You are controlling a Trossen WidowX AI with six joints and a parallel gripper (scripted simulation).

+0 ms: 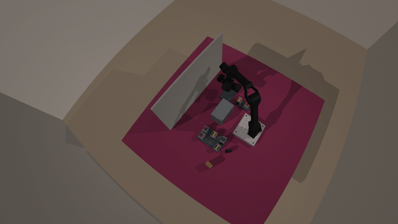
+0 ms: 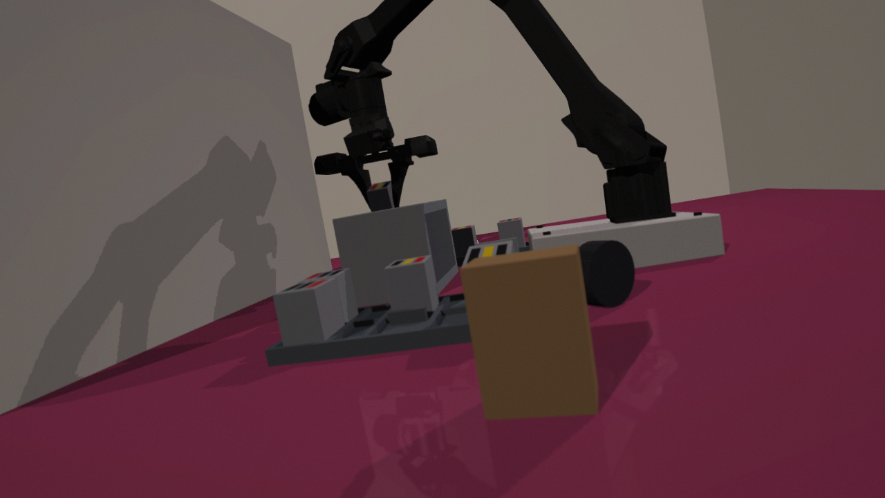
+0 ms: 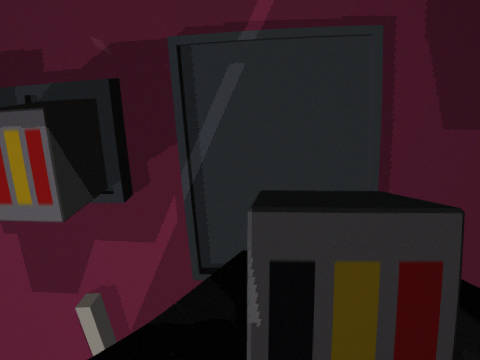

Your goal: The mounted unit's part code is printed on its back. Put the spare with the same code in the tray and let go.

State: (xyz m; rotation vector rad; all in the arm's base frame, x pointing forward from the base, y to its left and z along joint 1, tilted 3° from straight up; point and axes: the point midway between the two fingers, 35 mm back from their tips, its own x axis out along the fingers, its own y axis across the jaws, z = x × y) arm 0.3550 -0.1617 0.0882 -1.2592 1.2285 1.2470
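The dark tray lies 90 mm below my gripper tip and 10 mm behind it. Round my gripper tip: mounted unit (180 mm to the left, 70 mm behind, 50 mm below); then white stick (130 mm to the right, 110 mm behind, 90 mm below); then grey spare (30 mm above).
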